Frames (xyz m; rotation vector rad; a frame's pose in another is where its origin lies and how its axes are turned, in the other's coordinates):
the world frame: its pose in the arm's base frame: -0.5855 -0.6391 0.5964 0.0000 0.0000 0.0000
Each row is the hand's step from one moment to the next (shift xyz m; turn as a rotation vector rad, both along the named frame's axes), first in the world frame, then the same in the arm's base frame.
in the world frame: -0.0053 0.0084 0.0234 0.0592 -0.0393 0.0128
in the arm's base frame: -0.0053 0.0084 0.0234 0.0592 -0.0393 0.0128
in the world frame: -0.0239 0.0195 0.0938 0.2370 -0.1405 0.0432
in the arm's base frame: -0.0239 0.0195 0.0938 0.2370 -0.1405 0.0432
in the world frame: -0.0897 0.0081 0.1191 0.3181 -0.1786 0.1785
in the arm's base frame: -0.0897 0.0081 0.1191 0.3181 -0.1786 0.1785
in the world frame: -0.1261 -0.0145 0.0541 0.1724 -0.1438 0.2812
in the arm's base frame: -0.1261 -0.0145 0.0541 0.1724 -0.1438 0.2812
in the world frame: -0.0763 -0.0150 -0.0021 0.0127 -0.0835 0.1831
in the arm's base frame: -0.0763 -0.0150 -0.0021 0.0127 -0.0835 0.1831
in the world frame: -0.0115 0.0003 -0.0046 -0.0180 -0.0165 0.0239
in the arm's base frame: -0.0115 0.0003 -0.0046 -0.0180 -0.0165 0.0239
